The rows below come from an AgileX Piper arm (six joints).
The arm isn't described. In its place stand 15 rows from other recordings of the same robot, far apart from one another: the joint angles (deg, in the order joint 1, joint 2, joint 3, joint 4, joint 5, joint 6), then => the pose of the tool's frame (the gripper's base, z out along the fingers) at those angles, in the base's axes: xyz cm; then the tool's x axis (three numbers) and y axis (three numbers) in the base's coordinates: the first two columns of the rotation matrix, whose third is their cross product.
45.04 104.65 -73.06 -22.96 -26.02 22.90 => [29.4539, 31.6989, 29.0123, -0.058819, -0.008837, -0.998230, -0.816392, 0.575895, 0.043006]
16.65 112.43 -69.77 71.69 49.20 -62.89 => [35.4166, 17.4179, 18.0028, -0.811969, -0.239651, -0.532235, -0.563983, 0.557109, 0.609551]
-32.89 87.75 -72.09 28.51 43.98 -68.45 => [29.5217, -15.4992, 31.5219, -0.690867, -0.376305, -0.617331, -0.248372, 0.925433, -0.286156]
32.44 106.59 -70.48 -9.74 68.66 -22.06 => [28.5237, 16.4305, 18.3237, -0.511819, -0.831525, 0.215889, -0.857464, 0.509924, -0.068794]
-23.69 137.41 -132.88 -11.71 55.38 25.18 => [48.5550, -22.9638, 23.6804, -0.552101, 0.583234, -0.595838, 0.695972, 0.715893, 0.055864]
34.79 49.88 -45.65 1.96 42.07 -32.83 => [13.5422, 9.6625, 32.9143, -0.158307, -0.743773, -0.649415, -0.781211, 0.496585, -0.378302]
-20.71 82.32 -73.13 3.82 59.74 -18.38 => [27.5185, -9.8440, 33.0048, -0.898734, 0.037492, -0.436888, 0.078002, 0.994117, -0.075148]
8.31 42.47 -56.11 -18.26 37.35 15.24 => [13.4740, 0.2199, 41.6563, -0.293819, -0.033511, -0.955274, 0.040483, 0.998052, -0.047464]
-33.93 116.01 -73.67 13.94 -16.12 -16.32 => [37.4629, -25.9361, 19.1705, -0.336921, 0.165653, -0.926846, 0.592174, 0.802604, -0.071816]
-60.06 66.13 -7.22 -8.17 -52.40 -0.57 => [9.7154, -14.8154, 20.4349, -0.093781, -0.030626, -0.995122, 0.799543, 0.593270, -0.093608]
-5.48 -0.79 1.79 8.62 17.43 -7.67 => [5.4332, -0.1108, 17.6292, -0.227609, 0.031640, -0.973239, 0.054128, 0.998338, 0.019798]
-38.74 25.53 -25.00 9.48 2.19 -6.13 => [7.9150, -6.2768, 32.4663, 0.067542, 0.020576, -0.997504, 0.617983, 0.784048, 0.058017]
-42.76 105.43 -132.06 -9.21 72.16 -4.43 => [27.1728, -27.0154, 47.6966, -0.566961, 0.353844, -0.743875, 0.690066, 0.697171, -0.194321]
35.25 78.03 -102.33 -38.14 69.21 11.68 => [23.2883, 10.0247, 50.6593, -0.460827, -0.393574, -0.795449, -0.116252, 0.915337, -0.385544]
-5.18 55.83 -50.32 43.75 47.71 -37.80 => [18.8517, 2.9652, 34.8902, -0.596096, -0.021345, -0.802629, -0.372028, 0.893206, 0.252543]
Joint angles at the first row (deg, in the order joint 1, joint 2, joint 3, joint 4, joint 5, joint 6):
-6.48 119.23 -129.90 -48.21 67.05 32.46
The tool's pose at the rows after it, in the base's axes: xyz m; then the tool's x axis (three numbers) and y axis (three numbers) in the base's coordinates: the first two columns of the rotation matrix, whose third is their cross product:
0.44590 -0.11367 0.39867 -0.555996 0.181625 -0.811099 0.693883 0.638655 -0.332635
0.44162 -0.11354 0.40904 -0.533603 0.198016 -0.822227 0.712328 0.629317 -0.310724
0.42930 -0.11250 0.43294 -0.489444 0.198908 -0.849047 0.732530 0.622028 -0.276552
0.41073 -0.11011 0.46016 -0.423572 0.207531 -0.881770 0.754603 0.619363 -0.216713
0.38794 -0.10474 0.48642 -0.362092 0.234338 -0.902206 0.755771 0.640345 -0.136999
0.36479 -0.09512 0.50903 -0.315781 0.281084 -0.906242 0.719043 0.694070 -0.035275
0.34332 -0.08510 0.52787 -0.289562 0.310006 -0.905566 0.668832 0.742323 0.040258
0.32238 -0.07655 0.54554 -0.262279 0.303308 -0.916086 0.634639 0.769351 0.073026
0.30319 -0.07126 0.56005 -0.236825 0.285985 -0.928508 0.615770 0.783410 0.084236
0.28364 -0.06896 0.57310 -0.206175 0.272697 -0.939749 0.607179 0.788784 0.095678
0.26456 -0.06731 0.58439 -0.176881 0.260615 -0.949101 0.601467 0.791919 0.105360
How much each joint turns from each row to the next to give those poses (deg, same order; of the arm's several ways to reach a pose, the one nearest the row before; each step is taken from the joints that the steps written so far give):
0.04 0.31 -1.28 -0.15 0.72 0.00
0.00 0.03 -2.50 0.37 1.65 -0.15
0.00 -1.33 -3.12 0.20 1.38 -0.86
0.00 -2.80 -1.57 0.52 0.61 0.37
0.00 -3.78 -0.55 2.84 0.56 -0.01
0.00 -4.15 -0.04 6.22 0.31 -0.77
0.14 -3.66 0.00 5.54 0.36 -1.40
0.64 -3.20 0.00 1.96 0.13 -1.23
0.54 -2.69 0.01 0.39 0.12 -1.13
0.09 -2.55 -0.01 0.10 0.12 -0.80
0.00 -2.43 0.11 0.00 0.13 -0.71

